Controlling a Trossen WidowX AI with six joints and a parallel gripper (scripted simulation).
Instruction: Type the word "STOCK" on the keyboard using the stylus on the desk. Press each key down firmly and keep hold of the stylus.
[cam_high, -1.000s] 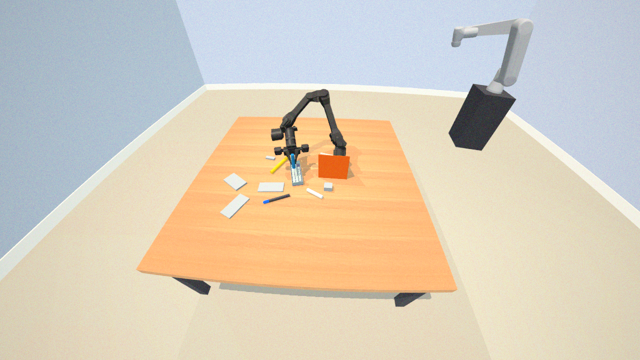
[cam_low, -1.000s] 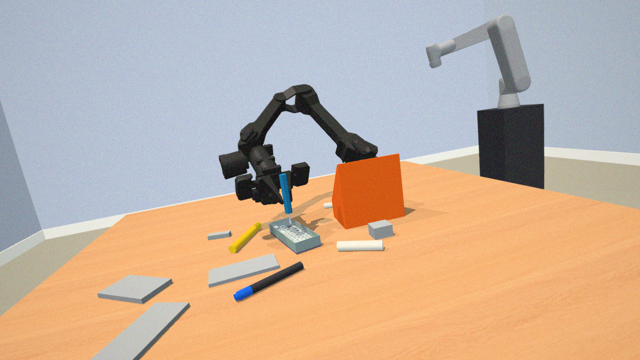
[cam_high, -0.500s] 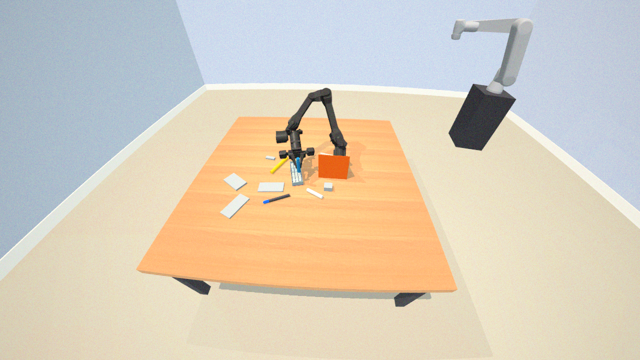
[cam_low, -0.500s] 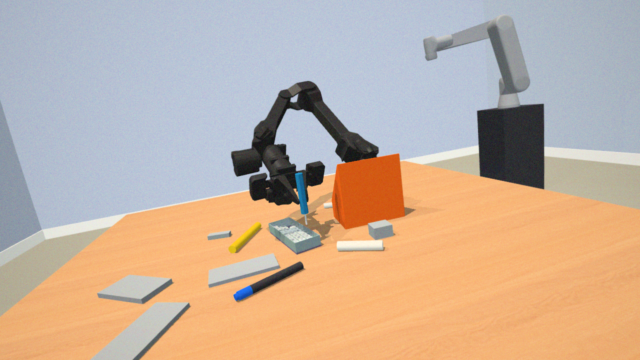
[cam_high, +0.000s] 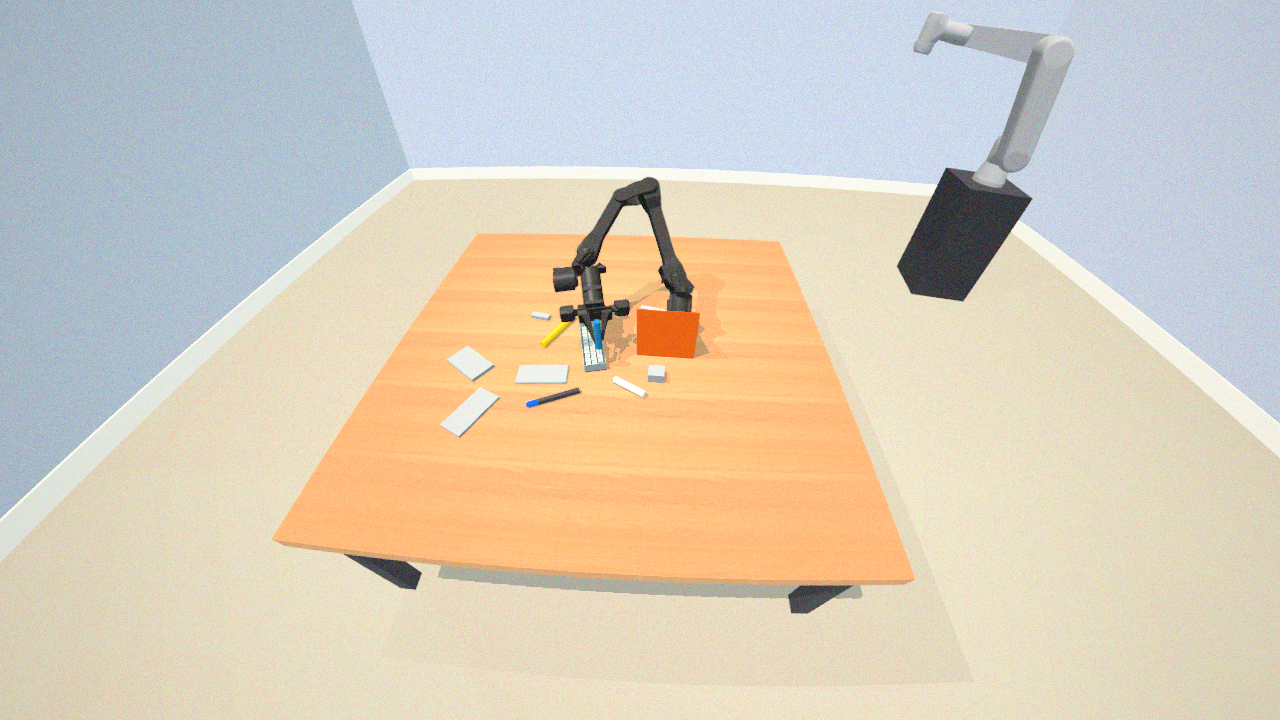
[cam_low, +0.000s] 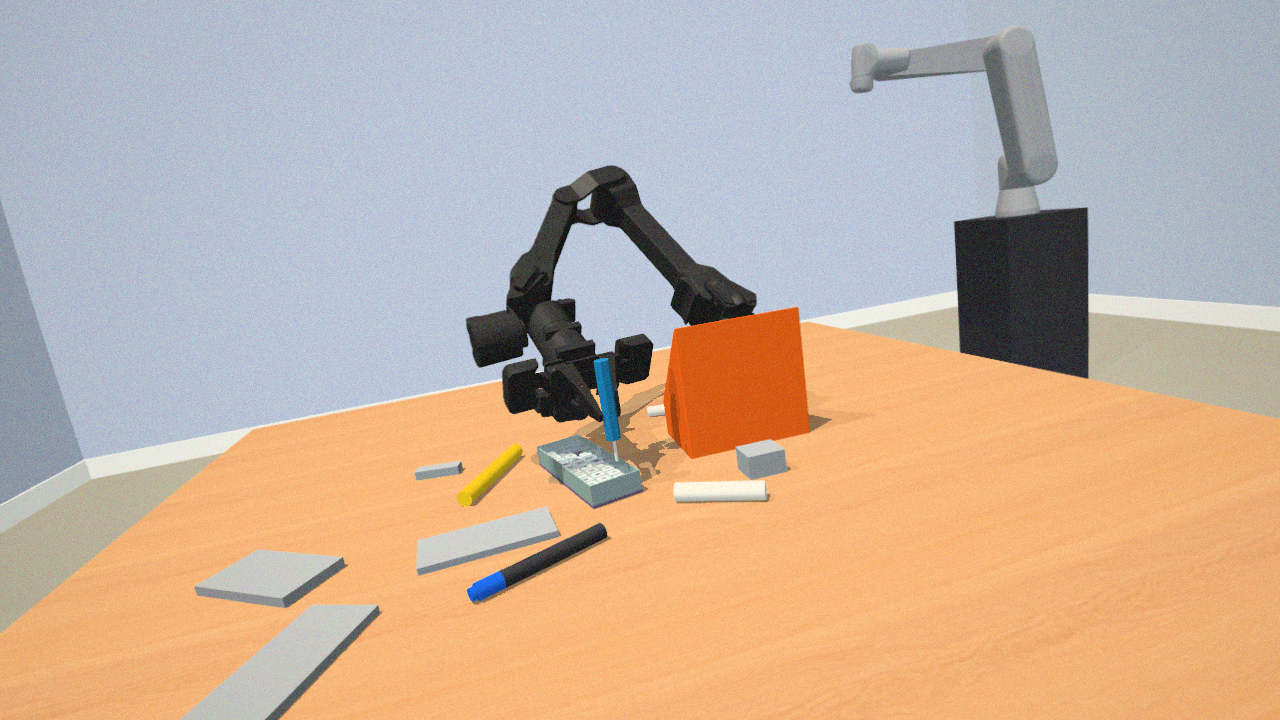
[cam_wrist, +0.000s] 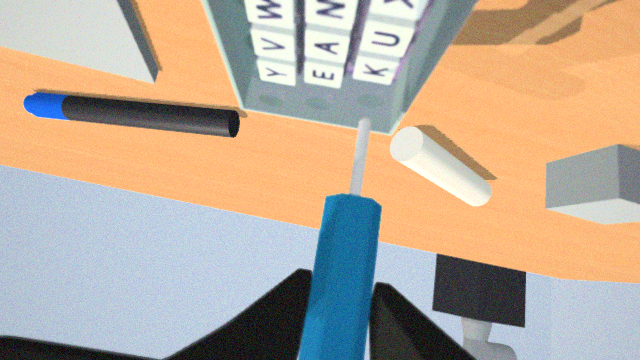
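My gripper tip is 100 mm past the white cylinder, 70 mm to the right of it and 80 mm above it. From my gripper tip the other things lie so: thin grey tip: 50 mm below; blue stylus: 10 mm below; grey cube: 160 mm behind, 20 mm to the left, 70 mm below.
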